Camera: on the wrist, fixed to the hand. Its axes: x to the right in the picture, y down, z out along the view.
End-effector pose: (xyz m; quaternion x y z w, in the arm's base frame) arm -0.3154 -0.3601 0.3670 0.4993 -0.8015 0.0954 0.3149
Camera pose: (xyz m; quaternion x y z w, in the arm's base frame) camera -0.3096 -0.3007 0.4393 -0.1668 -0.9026 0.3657 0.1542
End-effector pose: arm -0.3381 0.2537 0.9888 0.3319 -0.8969 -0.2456 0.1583
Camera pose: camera -0.3159 0.2495 1.0798 -0.3525 -0.8893 0.0128 0.2910
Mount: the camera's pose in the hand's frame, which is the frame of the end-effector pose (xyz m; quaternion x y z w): -0.0023 0.0354 -0.0868 0.0775 0.0379 0.6848 0.7236
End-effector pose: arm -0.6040 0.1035 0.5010 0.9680 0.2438 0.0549 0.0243
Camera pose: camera -0.5997 0.0730 0.5896 -0.8672 0.4813 -0.0742 0.1043
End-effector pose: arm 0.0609 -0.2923 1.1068 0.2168 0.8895 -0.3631 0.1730
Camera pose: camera 0.0679 -0.2076 1.1464 0.7932 0.4736 -0.2050 0.3233
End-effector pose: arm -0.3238 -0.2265 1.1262 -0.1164 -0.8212 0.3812 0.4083
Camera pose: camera -0.2607 -0.1574 1.1320 -0.6294 -0.4695 0.6147 0.0745
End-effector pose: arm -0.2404 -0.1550 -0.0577 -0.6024 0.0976 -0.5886 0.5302
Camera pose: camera -0.2937 -0.2136 -0.1079 -0.3057 0.4576 -0.0932 0.8297
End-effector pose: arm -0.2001 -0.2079 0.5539 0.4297 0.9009 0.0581 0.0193
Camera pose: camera -0.1787 -0.1952 0.6443 -0.9272 -0.3629 -0.0017 0.0933
